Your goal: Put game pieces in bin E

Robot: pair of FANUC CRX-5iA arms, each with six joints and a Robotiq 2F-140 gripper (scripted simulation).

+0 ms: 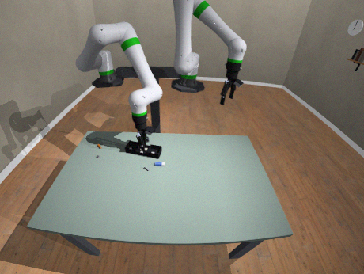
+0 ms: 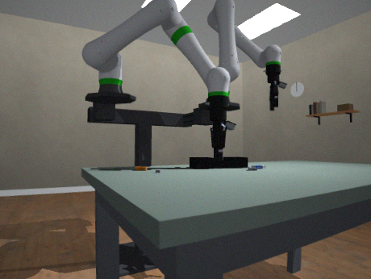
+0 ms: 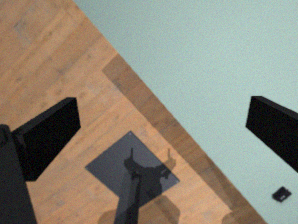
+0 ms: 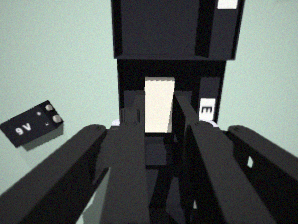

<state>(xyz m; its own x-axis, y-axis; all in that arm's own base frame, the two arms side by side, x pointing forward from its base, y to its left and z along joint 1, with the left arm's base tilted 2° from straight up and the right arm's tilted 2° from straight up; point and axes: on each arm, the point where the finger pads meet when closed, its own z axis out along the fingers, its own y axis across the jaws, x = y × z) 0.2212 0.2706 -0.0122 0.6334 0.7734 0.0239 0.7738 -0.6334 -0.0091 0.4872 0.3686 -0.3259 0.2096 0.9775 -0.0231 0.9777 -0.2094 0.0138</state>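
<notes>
Now: the joined black bins 10 mm ahead of my right hand and 30 mm below it. Also, from my right hand: white domino (30 mm below); then black 9v battery (110 mm behind, 10 mm to the right, 40 mm below); then grey bolt (160 mm ahead, 60 mm to the left, 40 mm below).
</notes>
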